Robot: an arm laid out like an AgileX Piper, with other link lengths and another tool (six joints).
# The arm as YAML. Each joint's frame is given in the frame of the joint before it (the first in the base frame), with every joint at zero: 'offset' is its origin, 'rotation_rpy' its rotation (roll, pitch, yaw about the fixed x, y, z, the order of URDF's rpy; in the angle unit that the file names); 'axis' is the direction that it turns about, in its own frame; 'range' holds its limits. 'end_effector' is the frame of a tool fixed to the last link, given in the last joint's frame.
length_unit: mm
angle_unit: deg
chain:
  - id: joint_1
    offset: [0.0, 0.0, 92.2]
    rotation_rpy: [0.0, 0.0, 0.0]
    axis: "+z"
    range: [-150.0, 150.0]
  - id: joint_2
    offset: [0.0, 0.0, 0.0]
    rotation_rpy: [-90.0, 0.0, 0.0]
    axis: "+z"
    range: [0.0, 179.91]
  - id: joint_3
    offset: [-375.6, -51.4, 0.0]
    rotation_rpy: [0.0, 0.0, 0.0]
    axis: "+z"
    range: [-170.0, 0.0]
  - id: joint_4
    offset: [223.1, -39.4, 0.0]
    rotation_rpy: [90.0, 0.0, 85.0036]
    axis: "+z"
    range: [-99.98, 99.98]
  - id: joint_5
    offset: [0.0, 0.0, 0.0]
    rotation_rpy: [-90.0, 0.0, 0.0]
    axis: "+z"
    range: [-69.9, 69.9]
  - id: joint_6
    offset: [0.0, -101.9, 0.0]
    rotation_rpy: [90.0, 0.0, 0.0]
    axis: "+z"
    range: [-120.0, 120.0]
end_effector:
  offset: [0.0, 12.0, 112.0]
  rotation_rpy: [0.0, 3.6, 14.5]
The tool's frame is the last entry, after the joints.
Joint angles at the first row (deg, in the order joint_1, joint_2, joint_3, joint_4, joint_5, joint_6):
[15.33, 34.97, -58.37, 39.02, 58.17, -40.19]
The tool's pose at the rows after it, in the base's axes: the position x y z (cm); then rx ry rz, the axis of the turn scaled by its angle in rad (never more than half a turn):
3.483 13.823 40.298 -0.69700 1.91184 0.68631
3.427 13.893 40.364 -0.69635 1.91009 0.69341
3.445 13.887 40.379 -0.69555 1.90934 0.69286
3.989 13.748 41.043 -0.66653 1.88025 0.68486
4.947 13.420 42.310 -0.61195 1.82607 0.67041
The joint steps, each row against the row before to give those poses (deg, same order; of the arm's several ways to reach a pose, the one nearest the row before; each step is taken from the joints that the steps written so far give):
[0.00, 0.00, 0.00, 0.00, 0.00, 0.00]
[0.01, 0.00, 0.00, 0.34, 0.00, 0.00]
[-0.01, 0.00, 0.00, -0.01, -0.07, 0.00]
[0.00, 0.00, 0.00, 0.02, -2.32, 0.00]
[0.00, 0.00, 0.00, 0.04, -4.34, 0.07]

